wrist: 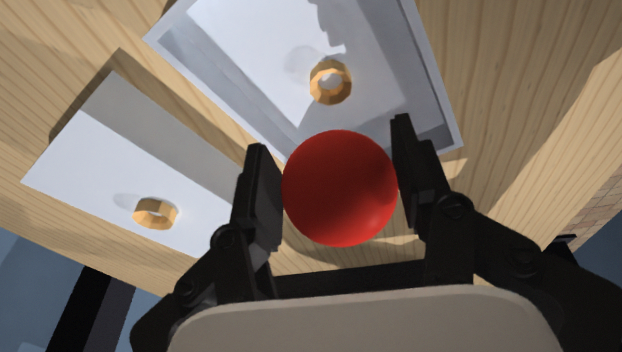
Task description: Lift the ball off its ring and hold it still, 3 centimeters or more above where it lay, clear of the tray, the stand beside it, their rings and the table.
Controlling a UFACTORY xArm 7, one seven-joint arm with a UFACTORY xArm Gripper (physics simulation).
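Places are measured from the arm's base along level axes (x ahead, y left, z up), in millimetres.
Pixels of known places: gripper, between the fingertips: (331, 150).
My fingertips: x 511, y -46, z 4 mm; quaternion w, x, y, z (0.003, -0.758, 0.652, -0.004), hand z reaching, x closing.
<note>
Ahead of a thing's pixels: the offset from my fingertips to its top centre. "spot": to the spot under its first point. Level surfaces: height alone.
A red ball @(dx -15, dy -2, dz +39 mm) (340, 188) is between the two black fingers of my gripper (331, 150), which is shut on it, with a finger pad at each side. The ball is held up above the scene and hides the near corner of the tray. A wooden ring @(spot: dx -18, dy -3, dz -85 mm) (330, 82) lies on the floor of the grey-white tray @(spot: dx +4, dy -62, dz -60 mm) (429, 65), and its hole is open to view. A second wooden ring @(spot: dx -111, dy +170, dz -43 mm) (155, 214) lies on the white stand (80, 150) at the left, also without a ball on it. The ball appears apart from both rings, the tray and the stand.
The tray and the stand are on a wooden table @(dz -88 mm) (505, 100), with a strip of table between them. The tray's walls rise around its ring. The table's edge shows at the lower left and at the right. A dark post (95, 305) shows at the lower left.
</note>
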